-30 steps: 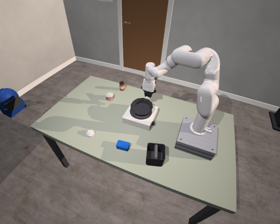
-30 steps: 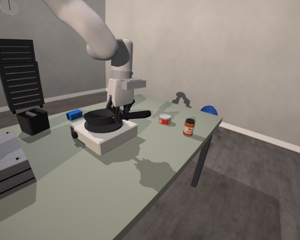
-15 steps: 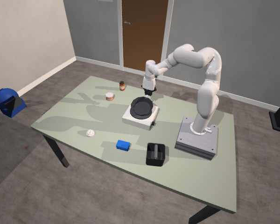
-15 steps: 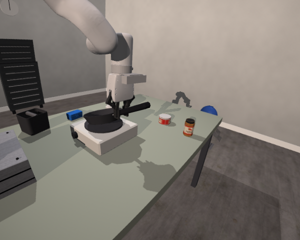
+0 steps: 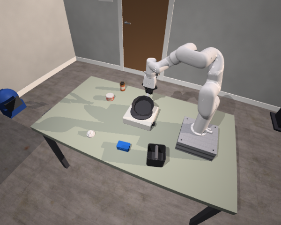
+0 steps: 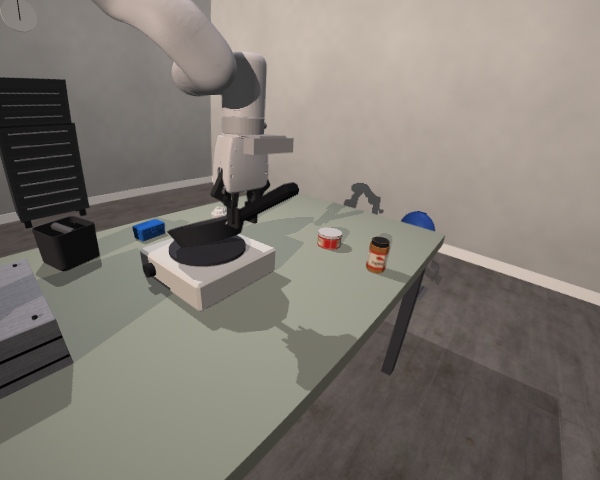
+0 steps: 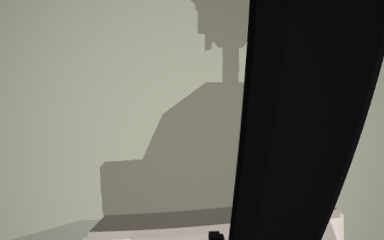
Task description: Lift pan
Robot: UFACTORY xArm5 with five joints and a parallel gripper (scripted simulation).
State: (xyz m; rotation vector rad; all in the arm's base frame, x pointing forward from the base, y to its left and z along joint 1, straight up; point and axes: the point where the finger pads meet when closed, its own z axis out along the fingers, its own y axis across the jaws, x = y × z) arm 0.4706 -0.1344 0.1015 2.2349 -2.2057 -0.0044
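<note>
Now: hand 70 mm to the right of the black pan and 40 mm above it. Round my hand: red tin: 380 mm ahead, 170 mm below, 40 mm to the left; then hot plate: 160 mm below, 140 mm to the left, 20 mm behind; then spice jar: 350 mm ahead, 150 mm to the right, 150 mm below.
</note>
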